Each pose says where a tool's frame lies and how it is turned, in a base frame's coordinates. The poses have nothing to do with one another.
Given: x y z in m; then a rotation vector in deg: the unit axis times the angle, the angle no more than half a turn.
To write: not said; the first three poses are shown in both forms.
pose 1, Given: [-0.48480 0.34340 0.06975 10.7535 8.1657 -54.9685]
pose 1, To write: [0.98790 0.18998 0.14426 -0.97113 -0.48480 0.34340 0.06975]
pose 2, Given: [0.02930 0.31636 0.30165 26.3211 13.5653 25.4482]
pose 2, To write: [0.68145 0.67414 0.34744 0.65178 0.02930 0.31636 0.30165]
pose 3, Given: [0.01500 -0.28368 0.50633 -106.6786 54.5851 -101.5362]
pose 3, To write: [2.74130 -0.67920 0.34753 -0.64646 0.01500 -0.28368 0.50633]
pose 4, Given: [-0.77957 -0.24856 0.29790 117.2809 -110.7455 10.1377]
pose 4, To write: [2.82086 0.72564 -0.68521 0.06272 -0.77957 -0.24856 0.29790]
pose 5, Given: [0.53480 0.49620 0.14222 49.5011 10.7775 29.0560]
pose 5, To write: [1.01930 0.84760 0.18454 0.49752 0.53480 0.49620 0.14222]
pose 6, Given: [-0.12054 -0.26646 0.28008 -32.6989 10.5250 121.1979]
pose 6, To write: [2.19862 -0.25957 0.08355 0.96210 -0.12054 -0.26646 0.28008]
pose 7, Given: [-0.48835 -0.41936 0.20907 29.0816 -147.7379 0.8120]
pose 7, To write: [2.62803 0.19314 -0.98116 0.00539 -0.48835 -0.41936 0.20907]
